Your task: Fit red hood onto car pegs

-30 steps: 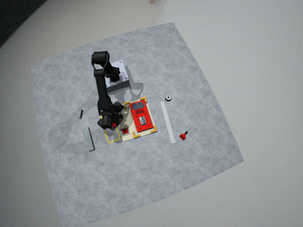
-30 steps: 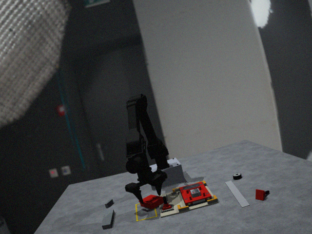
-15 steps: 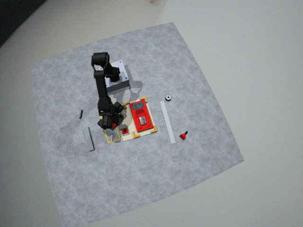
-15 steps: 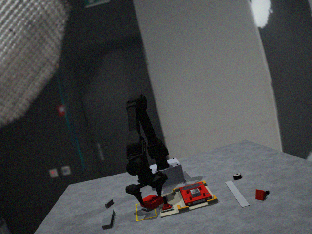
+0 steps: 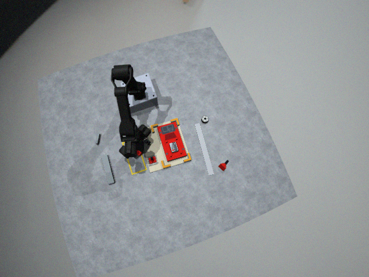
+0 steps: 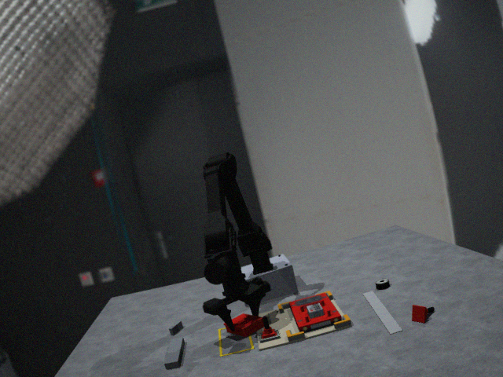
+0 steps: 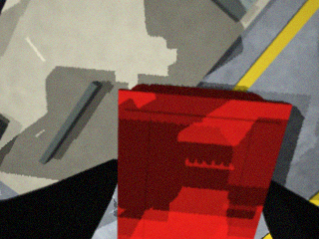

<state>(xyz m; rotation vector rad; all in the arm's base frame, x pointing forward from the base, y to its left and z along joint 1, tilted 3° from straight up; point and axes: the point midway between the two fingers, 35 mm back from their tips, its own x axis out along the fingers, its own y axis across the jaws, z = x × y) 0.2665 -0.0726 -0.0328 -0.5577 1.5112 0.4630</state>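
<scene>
My gripper tip is now 6 cm short of the grey engine block, 19 cm to the right of it and 1 cm below it. The rest, counted from my gripper tip: red hood: 1 cm above; then white strip: 10 cm ahead, 35 cm to the left, 1 cm below; then long grey block: 9 cm ahead, 18 cm to the right.
</scene>
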